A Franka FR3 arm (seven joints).
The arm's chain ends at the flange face. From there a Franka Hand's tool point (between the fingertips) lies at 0.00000 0.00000 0.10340 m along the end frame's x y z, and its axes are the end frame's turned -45 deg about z.
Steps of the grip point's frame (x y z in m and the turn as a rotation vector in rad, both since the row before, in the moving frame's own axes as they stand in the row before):
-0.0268, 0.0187, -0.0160, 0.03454, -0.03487, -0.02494
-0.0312, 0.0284, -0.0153, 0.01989, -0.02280, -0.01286
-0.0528, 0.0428, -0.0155, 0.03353, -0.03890, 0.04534
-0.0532, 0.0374, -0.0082, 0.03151, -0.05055, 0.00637
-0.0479, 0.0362, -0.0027, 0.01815, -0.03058, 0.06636
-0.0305, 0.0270, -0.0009, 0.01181, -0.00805, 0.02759
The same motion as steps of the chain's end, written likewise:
-0.0007, 0.0321, -0.0159, -0.00023, -0.04908, -0.02494
0.0011, 0.0419, -0.0153, -0.00206, -0.03019, -0.01286
-0.0018, 0.0673, -0.0154, -0.00380, -0.05122, 0.04534
-0.0052, 0.0627, -0.0080, -0.01346, -0.05803, 0.00637
-0.0047, 0.0587, -0.0026, -0.00879, -0.03446, 0.06636
-0.0010, 0.0410, -0.0009, 0.00266, -0.01404, 0.02759

